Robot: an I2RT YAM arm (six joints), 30 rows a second.
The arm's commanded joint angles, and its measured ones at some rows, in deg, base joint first. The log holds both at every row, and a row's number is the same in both.
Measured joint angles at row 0: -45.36 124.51 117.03 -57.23 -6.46 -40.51
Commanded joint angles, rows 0 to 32: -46.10 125.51 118.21 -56.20 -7.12 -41.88; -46.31 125.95 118.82 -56.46 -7.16 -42.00; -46.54 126.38 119.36 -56.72 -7.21 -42.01; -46.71 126.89 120.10 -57.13 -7.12 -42.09; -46.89 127.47 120.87 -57.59 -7.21 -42.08; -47.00 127.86 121.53 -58.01 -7.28 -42.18; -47.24 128.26 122.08 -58.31 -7.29 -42.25; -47.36 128.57 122.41 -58.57 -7.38 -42.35; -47.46 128.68 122.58 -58.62 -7.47 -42.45; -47.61 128.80 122.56 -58.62 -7.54 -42.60; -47.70 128.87 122.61 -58.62 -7.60 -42.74; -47.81 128.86 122.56 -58.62 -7.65 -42.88; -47.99 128.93 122.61 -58.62 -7.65 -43.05; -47.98 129.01 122.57 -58.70 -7.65 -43.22; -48.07 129.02 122.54 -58.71 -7.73 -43.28; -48.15 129.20 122.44 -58.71 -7.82 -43.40; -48.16 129.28 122.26 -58.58 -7.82 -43.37; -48.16 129.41 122.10 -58.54 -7.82 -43.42; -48.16 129.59 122.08 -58.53 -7.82 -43.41; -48.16 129.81 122.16 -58.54 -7.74 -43.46; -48.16 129.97 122.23 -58.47 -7.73 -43.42; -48.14 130.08 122.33 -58.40 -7.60 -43.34; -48.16 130.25 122.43 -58.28 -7.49 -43.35; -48.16 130.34 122.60 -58.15 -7.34 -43.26; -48.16 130.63 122.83 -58.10 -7.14 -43.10; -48.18 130.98 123.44 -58.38 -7.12 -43.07; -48.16 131.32 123.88 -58.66 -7.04 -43.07; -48.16 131.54 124.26 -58.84 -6.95 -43.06; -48.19 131.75 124.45 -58.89 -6.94 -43.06; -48.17 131.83 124.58 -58.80 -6.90 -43.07; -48.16 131.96 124.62 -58.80 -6.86 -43.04; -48.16 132.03 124.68 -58.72 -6.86 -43.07; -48.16 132.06 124.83 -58.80 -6.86 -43.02
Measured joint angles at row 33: -48.23 131.79 124.29 -58.39 -7.05 -42.65
